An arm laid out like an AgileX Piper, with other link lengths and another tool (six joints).
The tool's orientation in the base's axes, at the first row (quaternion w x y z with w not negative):
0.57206, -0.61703, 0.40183, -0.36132
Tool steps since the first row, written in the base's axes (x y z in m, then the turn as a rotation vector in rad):
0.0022, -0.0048, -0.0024, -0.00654, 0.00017, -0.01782
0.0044, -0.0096, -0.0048, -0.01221, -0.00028, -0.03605
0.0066, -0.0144, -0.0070, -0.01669, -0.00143, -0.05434
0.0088, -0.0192, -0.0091, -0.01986, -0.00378, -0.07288
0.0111, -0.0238, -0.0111, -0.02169, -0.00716, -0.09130
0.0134, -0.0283, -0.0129, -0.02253, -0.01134, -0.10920
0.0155, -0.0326, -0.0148, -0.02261, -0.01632, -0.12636
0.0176, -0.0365, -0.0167, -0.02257, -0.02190, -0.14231
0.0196, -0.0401, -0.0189, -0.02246, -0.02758, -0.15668
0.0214, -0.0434, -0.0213, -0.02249, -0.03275, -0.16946
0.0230, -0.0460, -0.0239, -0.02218, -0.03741, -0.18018
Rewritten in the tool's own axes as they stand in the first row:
0.0053, 0.0023, 0.0002, -0.00263, 0.01829, -0.00435
0.0106, 0.0046, 0.0004, -0.00432, 0.03693, -0.00813
0.0159, 0.0068, 0.0006, -0.00489, 0.05555, -0.01112
0.0212, 0.0088, 0.0008, -0.00381, 0.07434, -0.01341
0.0264, 0.0107, 0.0011, -0.00125, 0.09292, -0.01491
0.0315, 0.0124, 0.0015, 0.00245, 0.11091, -0.01590
0.0363, 0.0142, 0.0017, 0.00718, 0.12813, -0.01660
0.0407, 0.0160, 0.0022, 0.01250, 0.14414, -0.01753
0.0449, 0.0181, 0.0027, 0.01791, 0.15858, -0.01858
0.0487, 0.0204, 0.0031, 0.02277, 0.17143, -0.01968
0.0517, 0.0230, 0.0037, 0.02729, 0.18219, -0.02043

